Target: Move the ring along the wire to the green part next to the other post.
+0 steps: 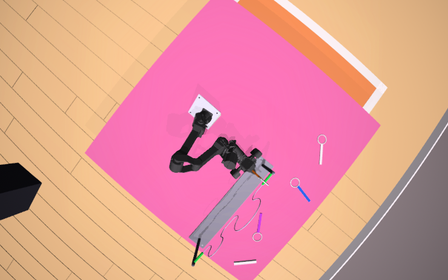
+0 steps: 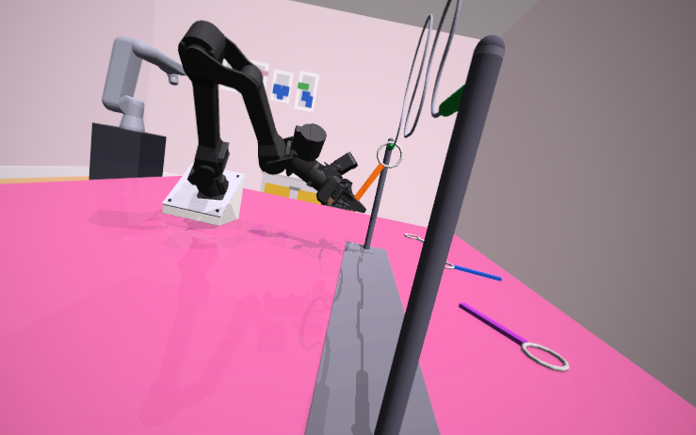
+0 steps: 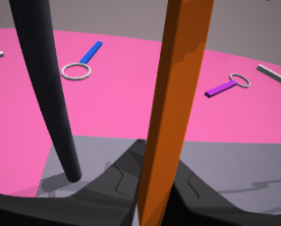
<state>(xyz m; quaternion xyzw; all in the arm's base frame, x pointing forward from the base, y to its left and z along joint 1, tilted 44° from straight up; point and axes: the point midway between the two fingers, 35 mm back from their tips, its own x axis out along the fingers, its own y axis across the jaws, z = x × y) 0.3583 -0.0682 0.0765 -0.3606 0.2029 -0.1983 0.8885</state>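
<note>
The orange-handled ring is 1 cm ahead of my gripper tip and 10 cm above it. Round my gripper tip: purple-handled ring (24 cm ahead, 27 cm to the right, 11 cm below); white bar (29 cm ahead, 49 cm to the right, 11 cm below).
</note>
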